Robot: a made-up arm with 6 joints. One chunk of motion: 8 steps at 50 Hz.
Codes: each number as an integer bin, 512 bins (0 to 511) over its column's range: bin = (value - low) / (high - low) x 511, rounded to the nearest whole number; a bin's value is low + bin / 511 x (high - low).
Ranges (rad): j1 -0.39..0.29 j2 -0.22..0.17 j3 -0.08..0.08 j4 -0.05..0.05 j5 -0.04..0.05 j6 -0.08..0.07
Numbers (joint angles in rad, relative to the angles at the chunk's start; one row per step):
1: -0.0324 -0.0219 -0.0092 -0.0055 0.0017 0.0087
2: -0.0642 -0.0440 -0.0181 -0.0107 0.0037 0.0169
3: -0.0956 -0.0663 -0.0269 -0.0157 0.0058 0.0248
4: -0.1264 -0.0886 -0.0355 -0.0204 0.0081 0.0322
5: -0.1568 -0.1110 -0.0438 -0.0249 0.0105 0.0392
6: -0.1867 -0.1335 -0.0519 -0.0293 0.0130 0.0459
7: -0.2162 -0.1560 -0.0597 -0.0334 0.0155 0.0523
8: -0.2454 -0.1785 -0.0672 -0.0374 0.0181 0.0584
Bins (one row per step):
1: 269 260 226 227 237 302
2: 245 231 198 201 248 330
3: 221 201 170 175 260 357
4: 198 172 142 151 273 382
5: 175 143 116 128 287 406
6: 153 113 90 106 301 429
7: 131 84 65 85 315 451
8: 109 54 41 64 330 471

